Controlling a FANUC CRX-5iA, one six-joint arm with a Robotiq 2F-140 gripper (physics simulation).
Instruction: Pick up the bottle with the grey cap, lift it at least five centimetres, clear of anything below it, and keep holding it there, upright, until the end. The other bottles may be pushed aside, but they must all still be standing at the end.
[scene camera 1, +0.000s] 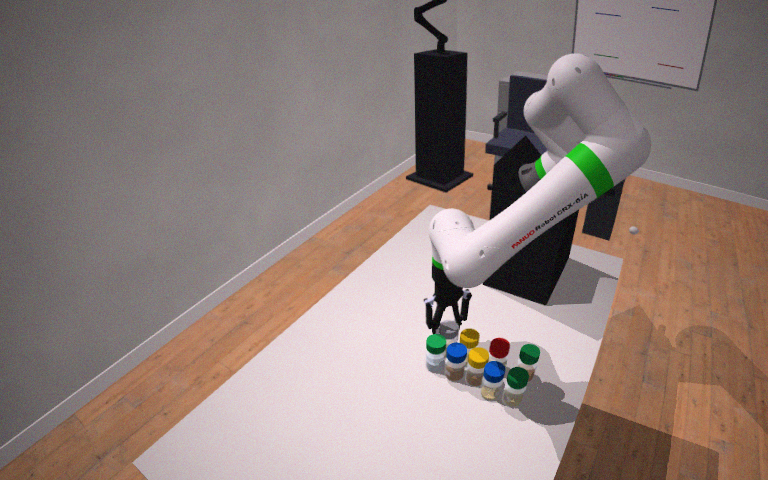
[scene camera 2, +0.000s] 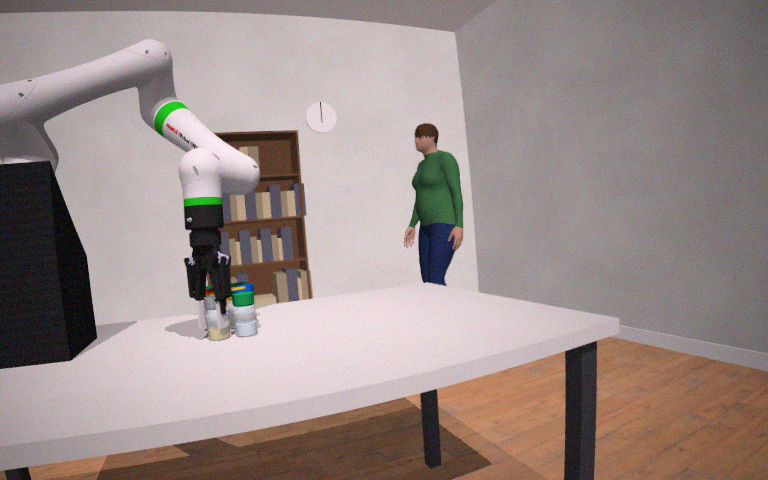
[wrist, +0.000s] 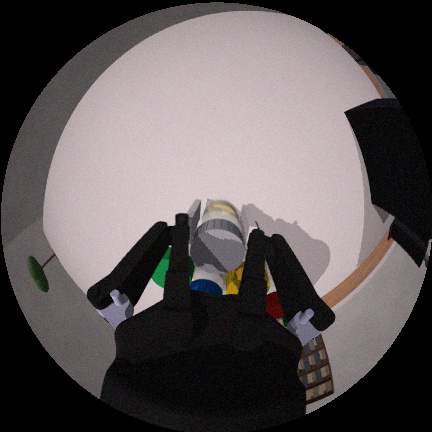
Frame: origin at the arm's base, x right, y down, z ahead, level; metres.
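Seen in the pictures: gripper, between the fingertips: (scene camera 2: 213, 327) (wrist: 220, 211); arm's base, origin of its link: (scene camera 2: 14, 210).
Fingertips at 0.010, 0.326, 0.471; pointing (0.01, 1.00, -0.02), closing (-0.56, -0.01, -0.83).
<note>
Offsets run from my fingertips to a thing's top centre, as dx, dy, dz. Level surfaces: height alone.
The bottle with the grey cap {-0.015, -0.072, +0.010} (scene camera 1: 449, 330) (scene camera 2: 218, 330) (wrist: 218, 245) stands upright on the white table {dy +0.033} (scene camera 1: 339, 367) (scene camera 2: 396, 339) (wrist: 200, 100); pale yellow contents show low in it. My gripper (scene camera 1: 446, 328) (scene camera 2: 211, 314) (wrist: 220, 211) points down and is shut on this bottle, one pad on each side. A green-capped bottle {-0.022, -0.072, +0.078} (scene camera 1: 435, 352) (scene camera 2: 243, 311) (wrist: 167, 272) stands close beside it. A blue-capped bottle {-0.085, -0.072, +0.070} (scene camera 1: 455, 354) (wrist: 206, 287) and a yellow-capped bottle {-0.082, -0.072, +0.003} (scene camera 1: 469, 337) (wrist: 234, 281) are also close. In scene camera 2 a finger partly hides the grey-capped bottle.
Further bottles stand upright: yellow-capped {-0.142, -0.072, +0.050} (scene camera 1: 478, 358), red-capped {-0.168, -0.072, -0.016} (scene camera 1: 499, 348) (wrist: 274, 305), blue-capped {-0.202, -0.072, +0.067} (scene camera 1: 493, 372), and two green-capped, one {-0.248, -0.072, -0.044} (scene camera 1: 529, 354) at the right and one {-0.262, -0.072, +0.049} (scene camera 1: 517, 378) nearer the front. The arm's black pedestal (scene camera 1: 526, 254) (scene camera 2: 28, 254) stands behind the group.
</note>
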